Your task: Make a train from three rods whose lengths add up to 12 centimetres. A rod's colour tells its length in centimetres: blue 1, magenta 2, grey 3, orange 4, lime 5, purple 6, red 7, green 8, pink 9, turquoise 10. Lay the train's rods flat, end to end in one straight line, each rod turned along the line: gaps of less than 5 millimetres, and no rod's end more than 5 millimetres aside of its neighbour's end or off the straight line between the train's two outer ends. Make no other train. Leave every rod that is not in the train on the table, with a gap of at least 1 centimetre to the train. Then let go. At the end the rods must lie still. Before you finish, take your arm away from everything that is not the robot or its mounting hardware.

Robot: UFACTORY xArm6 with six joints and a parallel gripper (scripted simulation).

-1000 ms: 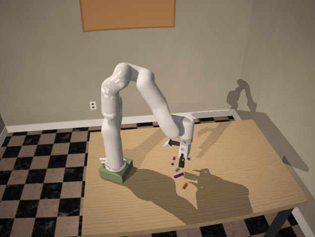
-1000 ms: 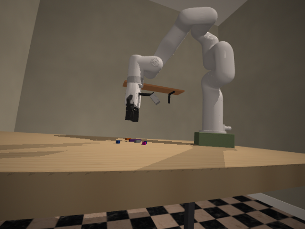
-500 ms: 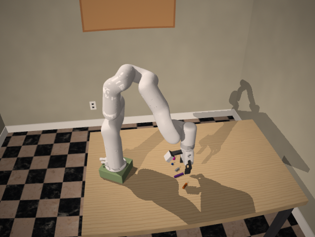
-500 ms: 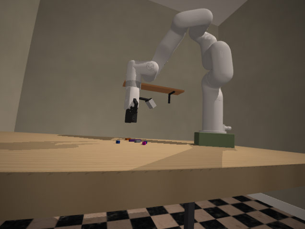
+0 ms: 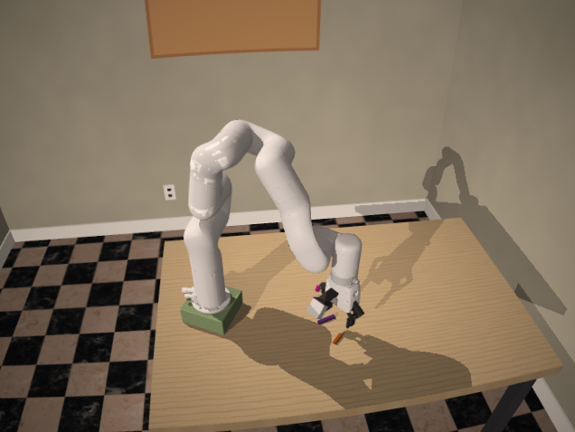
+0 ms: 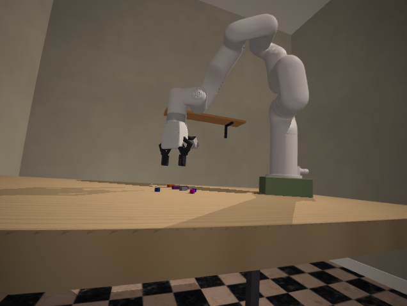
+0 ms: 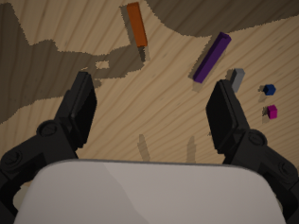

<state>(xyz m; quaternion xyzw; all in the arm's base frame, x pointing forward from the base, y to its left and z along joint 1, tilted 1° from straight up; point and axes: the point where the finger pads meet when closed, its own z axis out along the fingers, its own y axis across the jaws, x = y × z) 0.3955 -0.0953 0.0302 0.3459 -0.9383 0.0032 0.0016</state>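
The orange rod lies 2 cm to the right of my hand and 8 cm below it. The rest, counted from my hand: grey rod 3 cm behind, 11 cm to the left, 8 cm below; magenta rod 5 cm behind, 20 cm to the left, 8 cm below; purple rod 3 cm behind, 6 cm to the left, 8 cm below.
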